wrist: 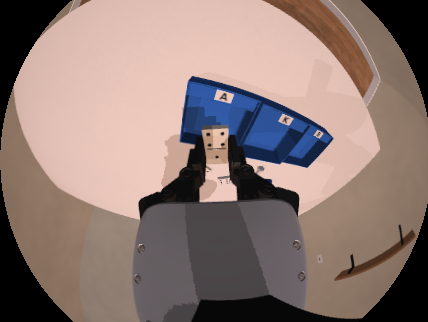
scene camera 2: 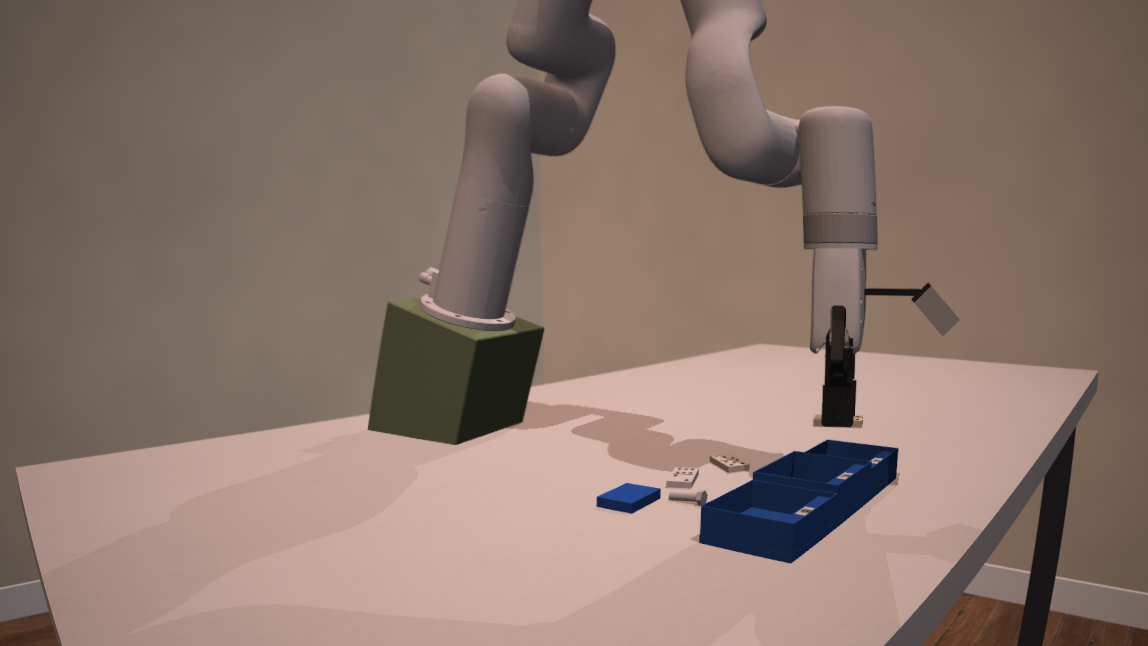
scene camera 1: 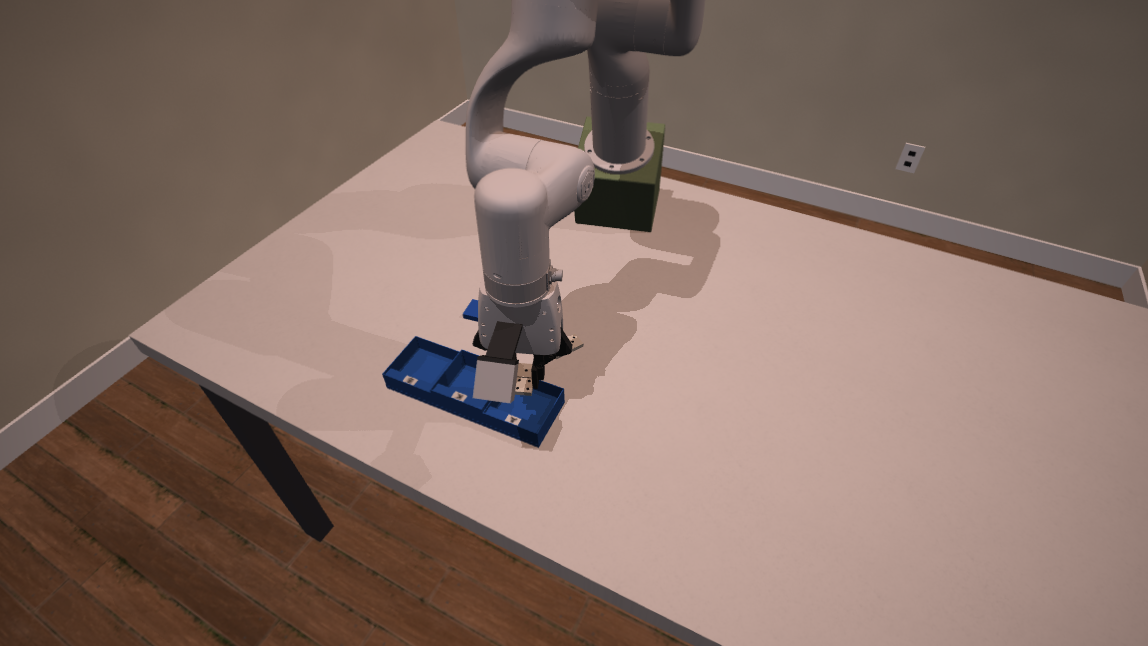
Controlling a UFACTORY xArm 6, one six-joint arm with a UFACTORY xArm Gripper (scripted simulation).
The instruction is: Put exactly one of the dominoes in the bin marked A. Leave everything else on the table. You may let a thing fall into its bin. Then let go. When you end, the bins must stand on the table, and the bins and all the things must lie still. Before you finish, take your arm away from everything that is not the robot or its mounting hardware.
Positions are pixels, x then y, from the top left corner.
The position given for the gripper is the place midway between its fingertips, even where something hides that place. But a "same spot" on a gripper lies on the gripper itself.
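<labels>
The wrist view shows the gripper and a joined blue bins. The joined blue bins is there in scene camera 2 (pixel 766 497) as well, and that camera shows the gripper too. The gripper can also be seen in scene camera 1 (pixel 525 379), and so can the joined blue bins. On the gripper, (scene camera 2: pixel 838 410) and (wrist: pixel 242 149) are the same spot. On the joined blue bins, (wrist: pixel 268 139) and (scene camera 1: pixel 472 379) are the same spot.
</labels>
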